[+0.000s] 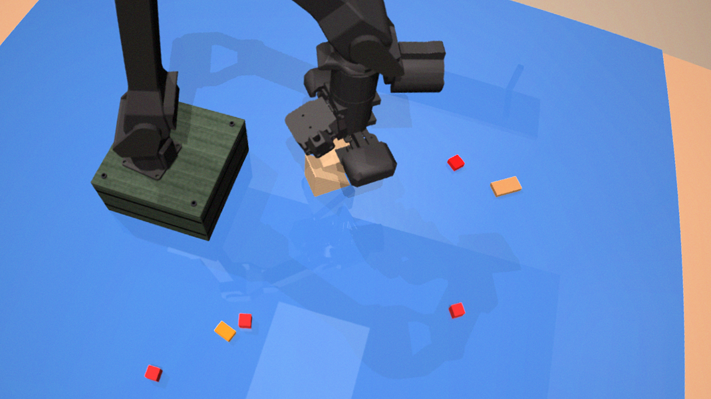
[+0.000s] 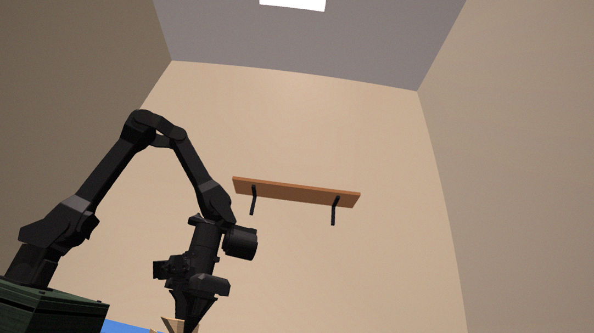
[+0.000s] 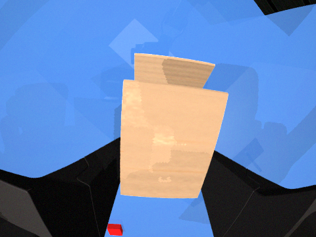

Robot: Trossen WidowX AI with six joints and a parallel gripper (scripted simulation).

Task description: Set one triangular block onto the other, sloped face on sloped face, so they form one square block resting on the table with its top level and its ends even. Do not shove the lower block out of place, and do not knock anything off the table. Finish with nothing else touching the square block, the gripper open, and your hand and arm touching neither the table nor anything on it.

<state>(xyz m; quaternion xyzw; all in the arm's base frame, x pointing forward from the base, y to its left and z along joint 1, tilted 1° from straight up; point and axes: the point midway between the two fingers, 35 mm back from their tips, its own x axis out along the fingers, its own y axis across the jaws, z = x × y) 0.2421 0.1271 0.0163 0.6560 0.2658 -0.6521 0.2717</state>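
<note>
Right now the tan triangular block is 30 mm behind my gripper tip, 20 mm to the right of it and 50 mm below it.
</note>
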